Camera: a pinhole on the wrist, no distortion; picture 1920 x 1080 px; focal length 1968.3 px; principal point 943.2 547.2 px. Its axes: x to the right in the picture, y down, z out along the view. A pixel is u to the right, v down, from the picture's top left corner.
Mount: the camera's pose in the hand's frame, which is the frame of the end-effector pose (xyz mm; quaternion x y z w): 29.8 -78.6 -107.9 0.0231 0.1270 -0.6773 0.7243
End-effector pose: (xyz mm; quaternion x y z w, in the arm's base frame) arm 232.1 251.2 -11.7 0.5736 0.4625 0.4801 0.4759
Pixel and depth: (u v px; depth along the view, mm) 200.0 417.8 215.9
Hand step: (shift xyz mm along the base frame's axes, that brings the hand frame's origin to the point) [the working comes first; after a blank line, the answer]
In the camera's frame: -81.5 -14.2 215.9

120.9 37.2 -49.6
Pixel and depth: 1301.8 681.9 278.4
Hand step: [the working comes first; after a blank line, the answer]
In the camera's frame: 50.7 19.1 278.4

143.2 99.3 -184.2
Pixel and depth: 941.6 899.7 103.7
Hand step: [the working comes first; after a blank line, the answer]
In the camera's frame: -0.1 18.6 103.7

-10.3 75.9 -89.4
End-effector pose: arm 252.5 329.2 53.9 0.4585 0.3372 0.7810 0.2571
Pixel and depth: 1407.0 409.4 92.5
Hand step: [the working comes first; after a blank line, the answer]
In the camera's frame: 21.8 -6.5 92.5

-26.1 97.4 -77.9
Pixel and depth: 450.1 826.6 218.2
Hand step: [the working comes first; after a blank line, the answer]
In the camera's frame: -54.7 31.0 218.2

63.9 140.1 36.7
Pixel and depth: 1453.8 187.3 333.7
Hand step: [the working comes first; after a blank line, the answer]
In the camera's frame: 86.6 -61.0 333.7

192.6 228.7 -94.9
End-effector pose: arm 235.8 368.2 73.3 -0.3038 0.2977 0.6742 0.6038
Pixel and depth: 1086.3 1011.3 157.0
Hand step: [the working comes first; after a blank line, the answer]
In the camera's frame: 11.4 37.0 157.0

108.7 96.6 -50.9
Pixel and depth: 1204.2 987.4 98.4
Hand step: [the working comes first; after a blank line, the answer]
In the camera's frame: 13.0 22.0 98.4

104.3 38.5 -67.4
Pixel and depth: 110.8 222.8 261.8
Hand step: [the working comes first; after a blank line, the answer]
In the camera's frame: -110.7 -43.1 261.8

17.2 150.7 94.1
